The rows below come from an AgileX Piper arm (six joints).
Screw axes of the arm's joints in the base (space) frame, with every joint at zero. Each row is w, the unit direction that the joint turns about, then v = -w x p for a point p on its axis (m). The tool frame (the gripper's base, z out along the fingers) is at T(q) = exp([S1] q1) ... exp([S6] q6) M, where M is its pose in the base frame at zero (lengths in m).
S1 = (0, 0, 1, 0.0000, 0.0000, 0.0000)
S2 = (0, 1, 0, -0.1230, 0.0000, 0.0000)
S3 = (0, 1, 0, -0.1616, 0.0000, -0.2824)
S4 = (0.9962, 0, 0.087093, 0.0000, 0.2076, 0.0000)
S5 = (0, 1, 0, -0.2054, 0.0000, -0.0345)
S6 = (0.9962, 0, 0.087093, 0.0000, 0.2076, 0.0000)
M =
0.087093 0 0.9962 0.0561
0 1 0 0.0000
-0.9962 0 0.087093 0.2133
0 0 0 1
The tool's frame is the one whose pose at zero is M.
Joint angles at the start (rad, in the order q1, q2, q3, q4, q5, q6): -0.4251 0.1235 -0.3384 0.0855 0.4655 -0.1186
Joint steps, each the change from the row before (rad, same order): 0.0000 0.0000 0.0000 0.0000 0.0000 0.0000; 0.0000 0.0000 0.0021 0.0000 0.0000 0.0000; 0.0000 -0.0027 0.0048 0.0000 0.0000 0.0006; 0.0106 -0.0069 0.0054 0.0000 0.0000 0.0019; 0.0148 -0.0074 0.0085 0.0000 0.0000 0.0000; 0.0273 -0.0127 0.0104 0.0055 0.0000 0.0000; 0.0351 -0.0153 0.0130 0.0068 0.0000 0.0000; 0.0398 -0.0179 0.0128 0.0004 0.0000 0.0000; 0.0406 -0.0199 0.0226 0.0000 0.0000 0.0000
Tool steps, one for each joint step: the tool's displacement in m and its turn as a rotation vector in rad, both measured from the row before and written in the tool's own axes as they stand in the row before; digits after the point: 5 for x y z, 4 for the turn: 0.00000 0.00000 0.00000 0.0000 0.0000 0.0000; 0.00064 0.00002 0.00028 -0.0001 0.0021 0.0001; 0.00141 0.00005 0.00020 -0.0001 0.0021 0.0007; 0.00149 0.00057 -0.00039 -0.0104 -0.0019 0.0001; 0.00242 0.00078 -0.00006 -0.0146 0.0006 -0.0024; 0.00285 0.00159 -0.00063 -0.0293 -0.0034 0.0004; 0.00359 0.00197 -0.00066 -0.0376 -0.0035 0.0003; 0.00352 0.00185 -0.00102 -0.0393 -0.0060 -0.0061; 0.00647 0.00187 0.00006 -0.0402 0.0018 -0.0062
